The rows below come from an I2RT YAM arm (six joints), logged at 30 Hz.
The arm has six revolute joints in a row. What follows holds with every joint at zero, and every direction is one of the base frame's.
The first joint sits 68 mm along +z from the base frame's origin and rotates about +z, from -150 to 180 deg.
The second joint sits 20 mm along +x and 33.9 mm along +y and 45.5 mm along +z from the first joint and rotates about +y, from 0 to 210 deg.
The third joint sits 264 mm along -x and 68.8 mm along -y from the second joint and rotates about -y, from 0 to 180 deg.
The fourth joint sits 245 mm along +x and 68.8 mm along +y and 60 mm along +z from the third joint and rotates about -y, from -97 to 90 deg.
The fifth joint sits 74 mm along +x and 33.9 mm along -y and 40.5 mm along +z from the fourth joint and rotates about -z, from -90 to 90 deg.
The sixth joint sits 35.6 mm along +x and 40.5 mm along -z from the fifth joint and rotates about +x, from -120 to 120 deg.
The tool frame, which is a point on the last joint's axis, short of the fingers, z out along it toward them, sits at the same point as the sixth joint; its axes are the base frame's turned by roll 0, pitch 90 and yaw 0 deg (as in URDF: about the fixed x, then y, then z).
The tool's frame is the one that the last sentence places.
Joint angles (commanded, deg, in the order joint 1, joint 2, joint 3, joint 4, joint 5, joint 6), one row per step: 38.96, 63.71, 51.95, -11.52, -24.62, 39.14; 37.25, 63.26, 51.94, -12.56, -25.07, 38.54; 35.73, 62.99, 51.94, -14.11, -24.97, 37.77; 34.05, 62.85, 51.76, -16.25, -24.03, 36.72; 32.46, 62.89, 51.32, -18.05, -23.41, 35.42; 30.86, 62.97, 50.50, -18.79, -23.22, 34.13; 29.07, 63.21, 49.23, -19.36, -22.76, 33.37; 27.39, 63.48, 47.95, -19.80, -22.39, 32.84; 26.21, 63.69, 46.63, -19.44, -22.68, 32.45; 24.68, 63.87, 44.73, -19.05, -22.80, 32.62; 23.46, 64.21, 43.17, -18.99, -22.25, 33.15; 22.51, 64.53, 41.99, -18.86, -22.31, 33.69; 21.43, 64.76, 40.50, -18.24, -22.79, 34.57; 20.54, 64.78, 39.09, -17.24, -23.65, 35.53; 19.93, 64.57, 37.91, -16.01, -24.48, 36.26
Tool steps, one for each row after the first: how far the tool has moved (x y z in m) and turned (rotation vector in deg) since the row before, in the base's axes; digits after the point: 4 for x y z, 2 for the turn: 0.0029, -0.0070, 0.0000, -0.47, 0.08, -1.08; 0.0026, -0.0064, -0.0015, -1.11, 0.37, -1.32; 0.0031, -0.0074, -0.0042, -2.04, 0.70, -2.10; 0.0029, -0.0067, -0.0058, -2.09, 0.73, -1.57; 0.0031, -0.0062, -0.0064, -1.54, 0.37, -1.16; 0.0035, -0.0071, -0.0095, -1.62, 1.13, -1.80; 0.0029, -0.0067, -0.0094, -1.39, 1.28, -1.71; 0.0017, -0.0045, -0.0080, -0.57, 0.86, -0.73; 0.0014, -0.0064, -0.0113, -0.58, 1.67, -1.53; 0.0010, -0.0054, -0.0104, -0.80, 1.88, -1.96; 0.0006, -0.0040, -0.0078, -0.23, 1.61, -1.23; 0.0002, -0.0044, -0.0085, 0.32, 1.68, -1.27; -0.0004, -0.0035, -0.0066, 0.86, 1.20, -0.86; -0.0007, -0.0024, -0.0041, 0.97, 0.40, -0.45
